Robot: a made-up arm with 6 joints.
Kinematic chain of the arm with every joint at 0, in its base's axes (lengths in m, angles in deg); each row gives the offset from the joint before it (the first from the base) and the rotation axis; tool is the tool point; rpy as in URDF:
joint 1: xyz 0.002 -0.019 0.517 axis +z
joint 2: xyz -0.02 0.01 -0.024 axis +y
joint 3: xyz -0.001 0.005 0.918 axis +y
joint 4: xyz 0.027 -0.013 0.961 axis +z
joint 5: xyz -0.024 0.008 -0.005 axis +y
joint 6: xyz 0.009 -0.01 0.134 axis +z
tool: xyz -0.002 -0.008 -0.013 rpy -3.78 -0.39 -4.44
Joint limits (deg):
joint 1: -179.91..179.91
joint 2: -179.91..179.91
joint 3: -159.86..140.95
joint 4: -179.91..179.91
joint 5: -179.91..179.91
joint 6: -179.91..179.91
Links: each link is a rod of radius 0.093 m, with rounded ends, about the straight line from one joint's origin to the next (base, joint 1, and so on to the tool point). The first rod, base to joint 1, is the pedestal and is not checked.
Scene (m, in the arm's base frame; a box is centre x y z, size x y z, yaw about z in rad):
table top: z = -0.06
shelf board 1: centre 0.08 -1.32 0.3 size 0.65 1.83 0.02 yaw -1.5
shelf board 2: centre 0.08 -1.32 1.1 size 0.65 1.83 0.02 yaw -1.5
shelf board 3: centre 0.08 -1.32 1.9 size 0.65 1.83 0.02 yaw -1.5
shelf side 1: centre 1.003 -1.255 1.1 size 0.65 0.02 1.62 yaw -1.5
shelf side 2: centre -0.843 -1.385 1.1 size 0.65 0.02 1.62 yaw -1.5
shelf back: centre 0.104 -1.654 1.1 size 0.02 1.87 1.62 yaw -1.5
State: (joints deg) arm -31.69 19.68 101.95 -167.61 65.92 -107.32
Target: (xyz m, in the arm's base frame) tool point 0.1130 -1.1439 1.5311
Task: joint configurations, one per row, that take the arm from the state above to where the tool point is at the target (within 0.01 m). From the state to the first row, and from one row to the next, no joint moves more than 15 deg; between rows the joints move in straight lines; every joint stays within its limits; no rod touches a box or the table.
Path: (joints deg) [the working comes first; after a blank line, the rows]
Joints at the target: -83.18 9.61 75.99 -164.49 65.09 -107.55
Straight joint move there: touches shelf board 2.

1: -30.93 11.76 89.06 -161.67 57.69 -101.06
2: -30.17 3.84 76.17 -155.73 49.46 -94.80
3: -29.41 -4.08 63.28 -149.79 41.23 -88.54
4: -42.85 -0.66 66.45 -153.47 47.19 -93.29
5: -56.29 2.76 69.63 -157.14 53.16 -98.05
6: -69.74 6.19 72.81 -160.82 59.13 -102.80
7: -83.18 9.61 75.99 -164.49 65.09 -107.55

